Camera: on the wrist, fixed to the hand. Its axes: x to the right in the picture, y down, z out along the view.
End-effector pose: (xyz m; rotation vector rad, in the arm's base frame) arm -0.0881 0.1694 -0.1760 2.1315 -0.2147 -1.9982
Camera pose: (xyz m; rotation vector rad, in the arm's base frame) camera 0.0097 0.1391 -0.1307 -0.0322 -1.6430 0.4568
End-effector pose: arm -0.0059 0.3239 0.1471 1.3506 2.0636 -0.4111
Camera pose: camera 0.0094 0.3780 0.2439 2.4133 -1.5223 1.0644
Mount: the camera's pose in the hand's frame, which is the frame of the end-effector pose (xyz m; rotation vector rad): -0.0294 0.0444 -0.0985 -0.0906 -0.3324 -3.0731
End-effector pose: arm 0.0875 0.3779 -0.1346 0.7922 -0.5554 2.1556
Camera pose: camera 0.0330 0.3950 -0.2309 0.6426 0.5028 -0.8393
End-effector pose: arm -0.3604 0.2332 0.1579 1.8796 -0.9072 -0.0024
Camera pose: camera -0.3700 0.3181 0.2303 -1.1813 -2.2215 1.8605
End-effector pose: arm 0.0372 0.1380 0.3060 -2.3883 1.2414 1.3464
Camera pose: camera 0.0622 0.0800 0.3984 -0.9386 -1.9557 0.1046
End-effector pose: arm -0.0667 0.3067 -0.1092 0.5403 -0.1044 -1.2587
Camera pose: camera -0.0014 0.3752 -0.1690 0.0733 -0.4262 1.9141
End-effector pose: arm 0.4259 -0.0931 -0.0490 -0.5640 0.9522 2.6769
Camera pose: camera 0.4637 -0.1932 -0.0819 -0.4768 -0.4565 -0.1396
